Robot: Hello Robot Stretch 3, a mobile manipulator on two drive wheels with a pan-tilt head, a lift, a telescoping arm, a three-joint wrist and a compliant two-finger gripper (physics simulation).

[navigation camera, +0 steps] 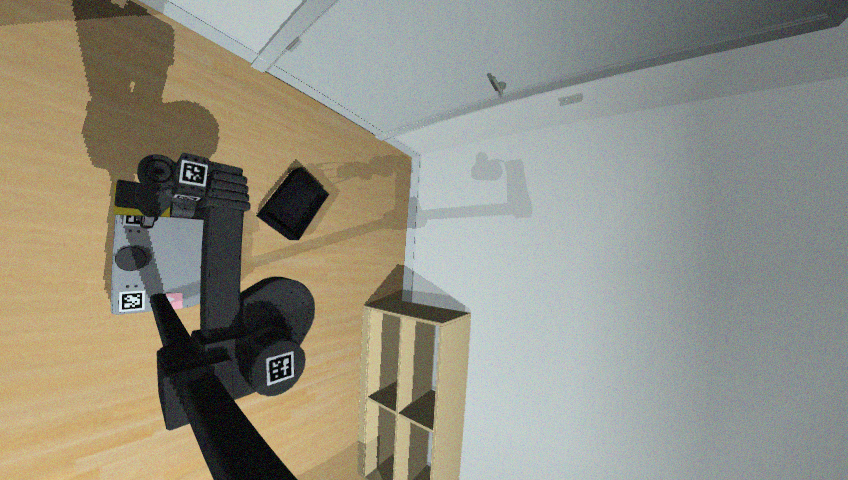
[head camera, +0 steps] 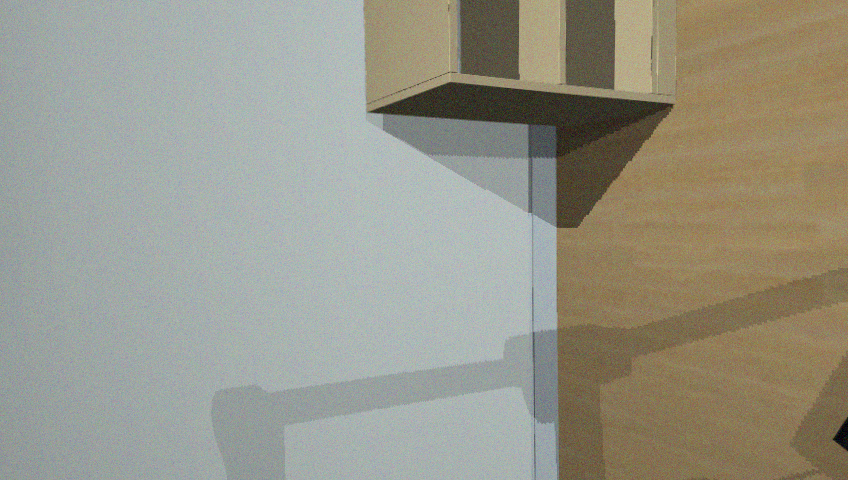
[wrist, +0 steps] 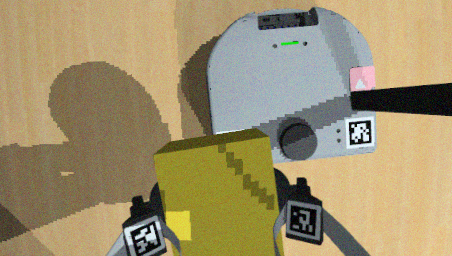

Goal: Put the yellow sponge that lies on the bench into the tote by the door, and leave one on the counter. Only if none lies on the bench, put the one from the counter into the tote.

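Frame: origin at the robot's base, x ahead, y down, z left, level; centimetres.
Seen in the pictures: gripper, fingertip midpoint: (wrist: 220,192); robot's base at its link origin: (navigation camera: 133,256) (wrist: 280,130).
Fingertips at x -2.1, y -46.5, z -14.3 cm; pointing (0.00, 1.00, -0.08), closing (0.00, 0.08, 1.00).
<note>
Offsets run from my fingertips to a thing's top centre. "spot": to the spot under its first point.
My gripper (wrist: 220,192) is shut on a yellow sponge @[dx +0.7, dy -4.8, dz +0.2 cm] (wrist: 212,172) (navigation camera: 122,210), a large upright block between the two fingers. In the navigation view the sponge is mostly hidden under the wrist, beside the edge of my base. The black tote @[dx -56.3, dy +36.5, dz -12.4 cm] (navigation camera: 278,225) stands on the floor to the right of my arm in the navigation view, apart from the gripper; its dark inside cannot be made out. A black corner, seemingly of the tote (head camera: 843,440), shows at the right edge of the head view. The bench, the counter and a second sponge do not show.
My grey base (navigation camera: 172,249) (wrist: 280,90) is on the wood floor. A pale wooden shelf unit (navigation camera: 452,380) (head camera: 410,53) stands against the wall. A door (navigation camera: 416,59) with a handle @[spot: dx -97.6, dy -46.0, dz -67.6 cm] (navigation camera: 495,83) is beyond the tote. The arm (navigation camera: 221,267) lies between base and tote.
</note>
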